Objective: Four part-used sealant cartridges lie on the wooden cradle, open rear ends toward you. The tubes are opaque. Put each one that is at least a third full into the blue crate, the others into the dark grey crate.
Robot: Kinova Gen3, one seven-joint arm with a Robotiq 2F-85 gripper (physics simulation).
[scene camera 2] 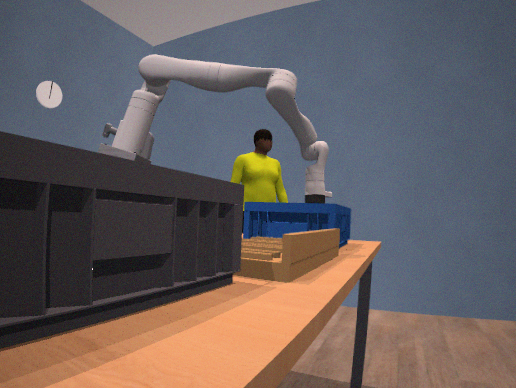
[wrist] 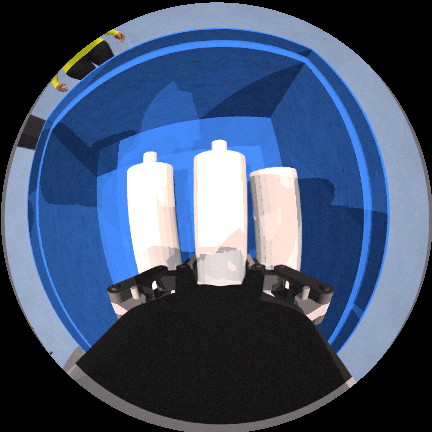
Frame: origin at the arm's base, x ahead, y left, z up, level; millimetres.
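Seen in the pictures: gripper, fingertip midpoint: [wrist: 221, 262]; arm's base, link origin: [scene camera 2: 126, 152].
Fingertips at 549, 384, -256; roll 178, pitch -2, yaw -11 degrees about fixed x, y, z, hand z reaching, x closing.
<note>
Pixels of each thing's top centre, then the offset from my fingertips to it, as dx, dy, dz. Level surfaces: height alone.
- blue crate, top centre: [wrist: 133, 343] [scene camera 2: 304, 205] -44, +7, +119
- second white cartridge, top centre: [wrist: 149, 272] -65, +15, +39
- third cartridge, top centre: [wrist: 285, 291] +58, -33, +39
- dark grey crate, top centre: [scene camera 2: 65, 169] -192, -876, +119
- wooden table, surface height: dz -28
My gripper [wrist: 221, 262] is shut on a white cartridge [wrist: 220, 200], the middle one of three in the wrist view, with its nozzle pointing away. It holds it inside the blue crate [wrist: 367, 200] [scene camera 2: 300, 206]. A second white cartridge [wrist: 151, 210] with a nozzle lies to the left and a third cartridge [wrist: 277, 215] to the right, both in the crate. In the scene view the fingers are hidden behind the crate wall. The dark grey crate [scene camera 2: 120, 172] stands at the front left; its inside is hidden. The wooden cradle [scene camera 2: 312, 252] stands between the crates; no cartridge shows on it.
The crates and cradle stand on a wooden table [scene camera 2: 200, 340]. The blue crate's walls surround the gripper. A person in a yellow top [scene camera 2: 260, 175] [wrist: 85, 55] stands behind the table, near the blue crate in the scene view.
</note>
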